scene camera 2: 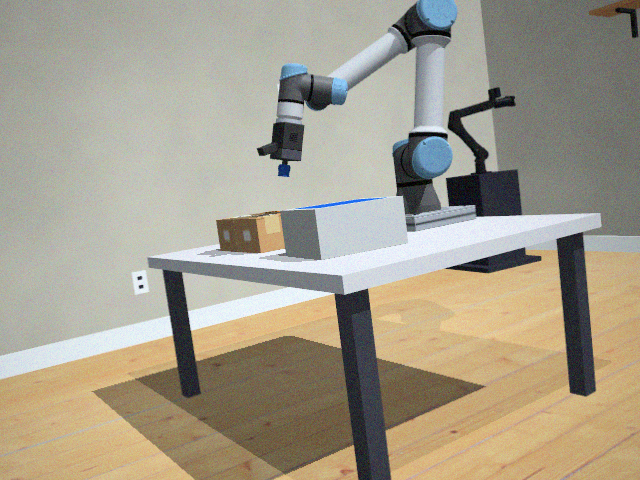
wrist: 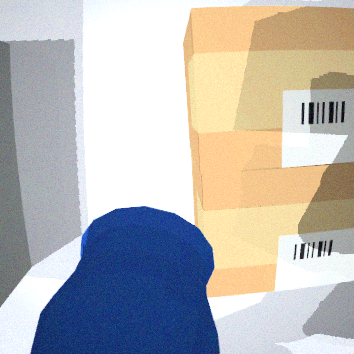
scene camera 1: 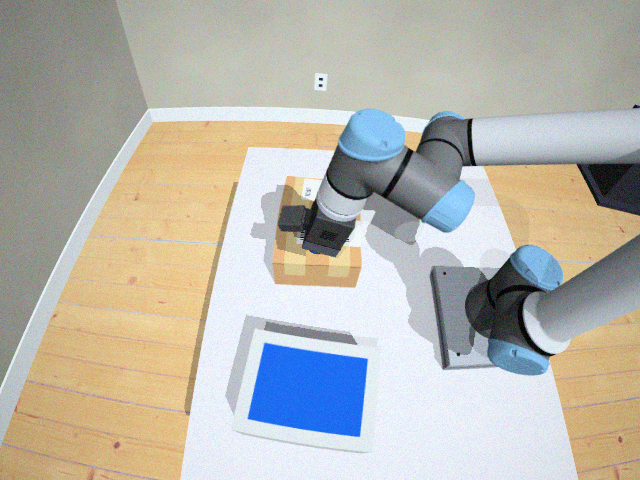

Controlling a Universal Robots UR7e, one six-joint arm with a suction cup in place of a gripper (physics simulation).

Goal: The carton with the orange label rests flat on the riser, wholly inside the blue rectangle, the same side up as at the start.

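Frame: origin at the arm's base, x up, y back, z right, level; millimetres.
Seen in the pictures: end effector, tool point: (scene camera 2: 283, 176) (wrist: 145, 262); arm's base, origin of the base link: (scene camera 2: 417, 211) (scene camera 1: 491, 311).
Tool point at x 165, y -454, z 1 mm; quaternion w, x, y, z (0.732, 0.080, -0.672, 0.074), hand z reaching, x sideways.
Offsets run from my tool point to a thing's top centre. Level surfaces: height alone.
A block of brown cartons {dz +90, dx -108, dy -55 mm} (scene camera 1: 316, 273) (scene camera 2: 238, 240) (wrist: 230, 190) with pale tape stands on the table beside the riser. White barcode labels show on its top in the wrist view. The orange label does not show in any view; my arm covers the block's back right part in scene camera 1. The pale grey riser {dz -255, dx -90, dy +34 mm} (scene camera 1: 249, 387) (scene camera 2: 361, 227) carries the blue rectangle {dz -255, dx -90, dy +34 mm} (scene camera 1: 310, 390) (scene camera 2: 341, 203), with nothing on it. My blue suction cup (scene camera 1: 314, 251) (scene camera 2: 283, 170) (wrist: 145, 225) is open and bare, hanging well above table height, apart from the cartons.
The white table {dx -210 mm} (scene camera 1: 413, 418) (scene camera 2: 454, 240) bears my arm's grey base plate (scene camera 1: 452, 320) (scene camera 2: 444, 218) to the right of the cartons. A dark stand (scene camera 1: 615, 188) (scene camera 2: 483, 193) with a thin black arm is on the floor behind the table.
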